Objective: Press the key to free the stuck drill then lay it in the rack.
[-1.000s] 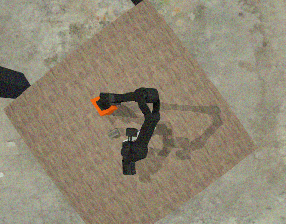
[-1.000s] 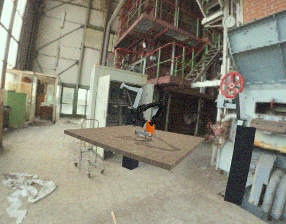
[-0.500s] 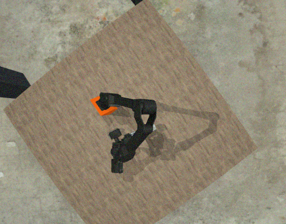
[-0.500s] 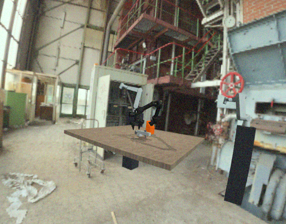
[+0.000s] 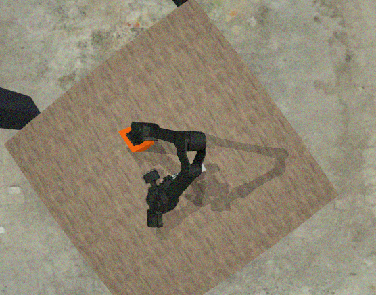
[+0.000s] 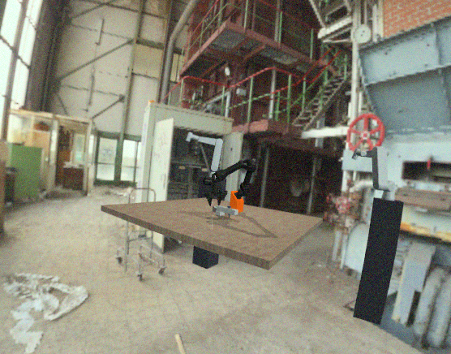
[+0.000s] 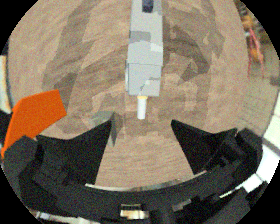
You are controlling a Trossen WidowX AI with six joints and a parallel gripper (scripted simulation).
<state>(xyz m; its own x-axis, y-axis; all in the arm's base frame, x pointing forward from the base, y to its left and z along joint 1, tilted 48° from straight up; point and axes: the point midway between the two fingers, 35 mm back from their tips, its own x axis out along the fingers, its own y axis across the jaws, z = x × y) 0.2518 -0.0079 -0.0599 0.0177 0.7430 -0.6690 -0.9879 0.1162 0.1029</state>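
Now: the yellow drill 1 cm ahead of my gripper tip, 7 cm to the left of it and 1 cm below it. The rest, counted from my gripper tip: grey slab: 8 cm behind, 3 cm to the right, 4 cm below; then dark key: 2 cm ahead, 15 cm to the left, 1 cm below.
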